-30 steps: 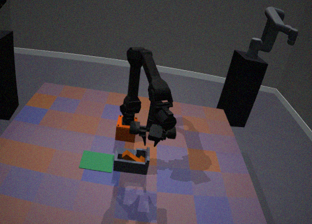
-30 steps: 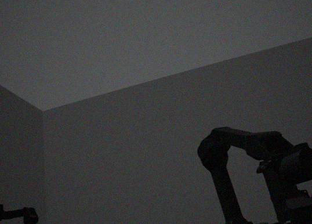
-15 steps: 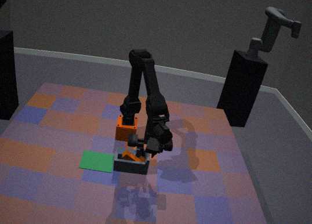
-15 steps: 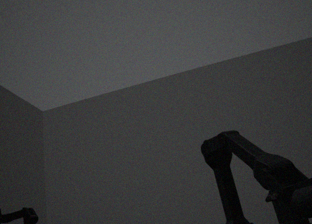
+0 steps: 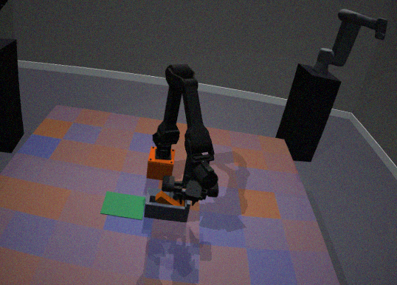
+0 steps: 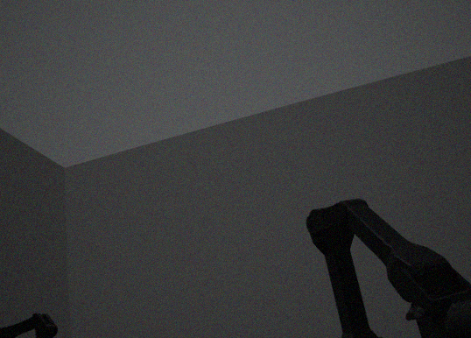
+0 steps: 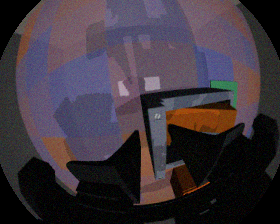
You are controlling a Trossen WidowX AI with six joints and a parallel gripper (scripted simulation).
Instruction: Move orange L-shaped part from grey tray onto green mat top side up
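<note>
Right now the orange L-shaped part is 10 mm behind my gripper tip, 40 mm to the right of it and 10 mm below it. The rest, counted from my gripper tip: green mat: 30 mm behind, 220 mm to the right, 70 mm below.
</note>
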